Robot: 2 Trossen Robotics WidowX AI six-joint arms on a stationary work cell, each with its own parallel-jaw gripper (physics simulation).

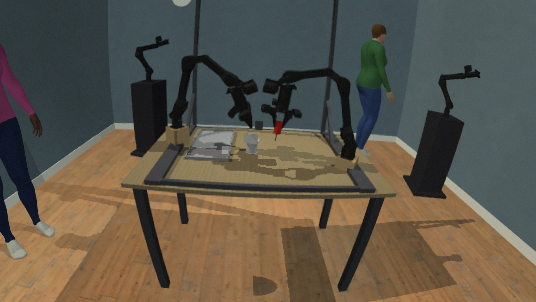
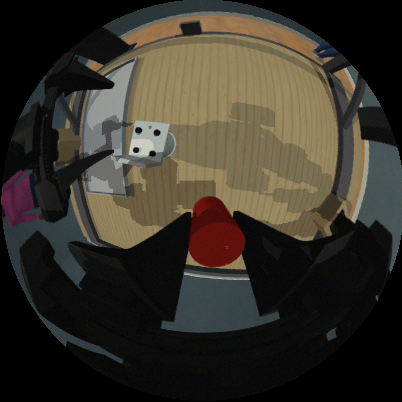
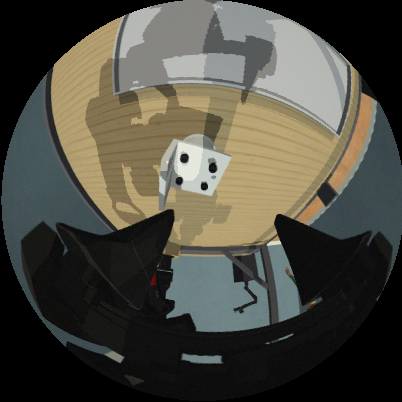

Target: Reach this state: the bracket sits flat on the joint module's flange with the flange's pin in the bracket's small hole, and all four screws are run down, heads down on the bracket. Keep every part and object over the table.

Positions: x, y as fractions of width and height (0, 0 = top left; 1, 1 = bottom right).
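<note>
Left gripper (image 2: 0.53, 0.54), also at (image 3: 0.37, 0.66). Right gripper (image 3: 0.56, 0.54), also at (image 2: 0.27, 0.29). White bracket (image 3: 0.49, 0.43), likewise visible at (image 2: 0.36, 0.35). Red-handled screwdriver (image 2: 0.54, 0.60); grey tray (image 1: 0.40, 0.48).
</note>
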